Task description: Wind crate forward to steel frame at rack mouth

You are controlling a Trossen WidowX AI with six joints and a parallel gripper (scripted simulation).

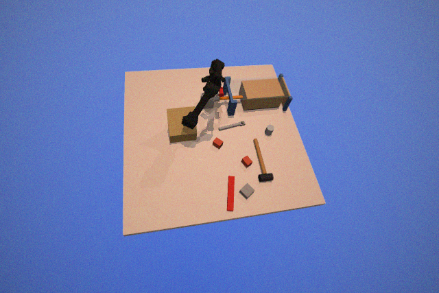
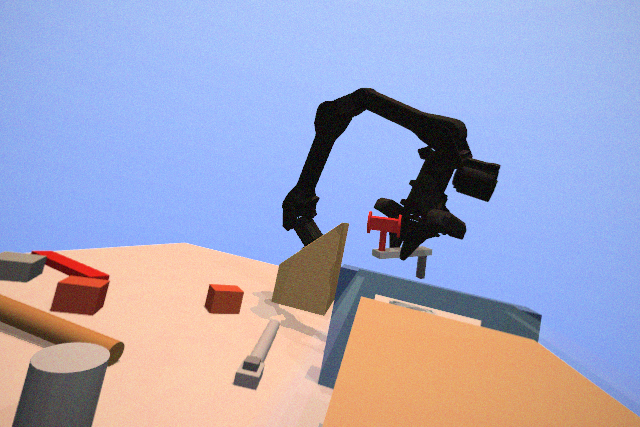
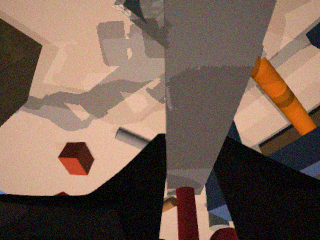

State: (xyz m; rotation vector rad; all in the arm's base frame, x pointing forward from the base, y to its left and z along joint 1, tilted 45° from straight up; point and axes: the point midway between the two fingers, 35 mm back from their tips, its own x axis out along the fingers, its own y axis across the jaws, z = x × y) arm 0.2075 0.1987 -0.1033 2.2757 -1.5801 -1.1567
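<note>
Right now the red knob is 3 cm ahead of my gripper tip, 3 cm to the right of it and 4 cm above it. The rest, counted from my gripper tip: grey winch (5 cm behind, 4 cm to the left, 15 cm below); then blue steel frame (12 cm ahead, 5 cm to the left, 7 cm below); then winch handle (2 cm above).
</note>
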